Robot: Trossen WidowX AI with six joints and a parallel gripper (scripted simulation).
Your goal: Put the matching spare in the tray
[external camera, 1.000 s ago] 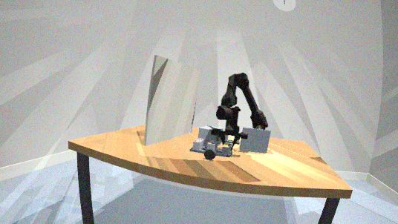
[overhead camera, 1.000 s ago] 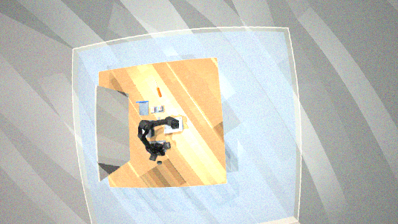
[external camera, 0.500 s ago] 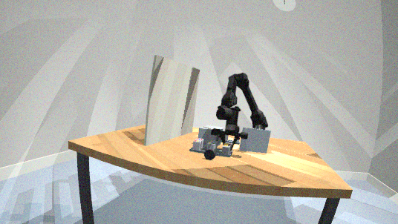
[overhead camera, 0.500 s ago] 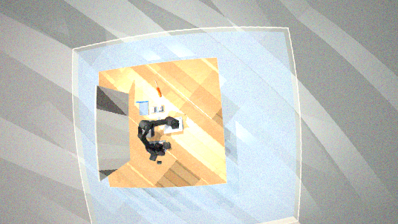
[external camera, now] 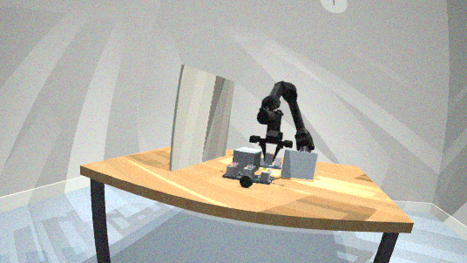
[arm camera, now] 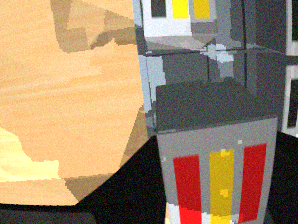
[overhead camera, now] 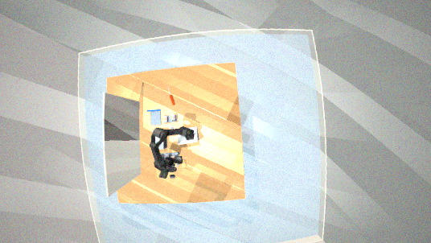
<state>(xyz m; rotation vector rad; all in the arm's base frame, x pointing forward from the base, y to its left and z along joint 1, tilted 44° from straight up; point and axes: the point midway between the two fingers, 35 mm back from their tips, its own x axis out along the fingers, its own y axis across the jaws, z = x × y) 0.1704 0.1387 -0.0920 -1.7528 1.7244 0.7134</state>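
The blue-rimmed tray lies 140 mm ahead of my gripper tip, 370 mm to the right of it and 80 mm below it. Round my gripper tip: grey spare block (20 mm above); mounted unit (110 mm ahead, 170 mm to the right, 30 mm below); grey panel (340 mm ahead, 210 mm to the right, 140 mm above).
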